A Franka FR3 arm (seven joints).
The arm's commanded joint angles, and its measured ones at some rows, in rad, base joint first. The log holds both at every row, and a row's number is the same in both.
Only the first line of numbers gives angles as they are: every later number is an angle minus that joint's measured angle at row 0.
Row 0, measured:
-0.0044, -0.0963, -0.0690, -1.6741, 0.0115, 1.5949, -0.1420
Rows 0 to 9, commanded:
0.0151, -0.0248, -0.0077, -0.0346, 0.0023, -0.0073, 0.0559
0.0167, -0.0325, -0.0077, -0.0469, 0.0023, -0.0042, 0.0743
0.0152, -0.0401, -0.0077, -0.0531, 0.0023, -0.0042, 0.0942
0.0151, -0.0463, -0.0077, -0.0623, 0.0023, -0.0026, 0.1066
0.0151, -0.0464, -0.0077, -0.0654, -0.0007, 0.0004, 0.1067
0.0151, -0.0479, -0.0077, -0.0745, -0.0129, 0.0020, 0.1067
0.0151, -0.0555, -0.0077, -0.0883, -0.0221, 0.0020, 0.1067
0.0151, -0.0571, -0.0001, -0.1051, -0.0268, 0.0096, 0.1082
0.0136, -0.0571, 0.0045, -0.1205, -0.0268, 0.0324, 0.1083
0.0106, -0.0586, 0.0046, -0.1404, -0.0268, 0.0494, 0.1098
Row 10, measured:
0.0001, -0.0214, 0.0032, -0.0616, -0.0068, 0.0027, 0.0833
